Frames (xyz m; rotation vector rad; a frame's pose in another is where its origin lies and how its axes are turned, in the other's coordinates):
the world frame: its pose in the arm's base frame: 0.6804 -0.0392 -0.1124 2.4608 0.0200 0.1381
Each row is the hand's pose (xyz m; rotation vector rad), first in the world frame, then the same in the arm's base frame.
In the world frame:
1: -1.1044 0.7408 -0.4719 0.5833 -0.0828 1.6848
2: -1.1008 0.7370 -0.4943 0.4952 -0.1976 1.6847
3: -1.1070 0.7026 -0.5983 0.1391 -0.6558 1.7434
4: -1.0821 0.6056 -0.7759 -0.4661 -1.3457 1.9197
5: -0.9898 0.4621 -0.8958 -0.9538 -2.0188 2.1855
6: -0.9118 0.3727 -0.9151 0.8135 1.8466 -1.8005
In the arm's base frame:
1: -0.4824 -0.3766 0.6123 -2.0552 2.0639 -0.7258
2: -0.4811 -0.3594 0.6276 -2.0931 2.1757 -0.6010
3: -0.4974 -0.2680 0.6860 1.7717 -2.3384 0.0421
4: -0.4892 -0.0802 0.7651 0.8645 -2.3987 -0.6087
5: -0.4070 0.1111 0.7768 -0.1457 -2.4110 -1.0125
6: -0.3297 0.1967 0.7431 -0.7410 -2.4097 -1.1933

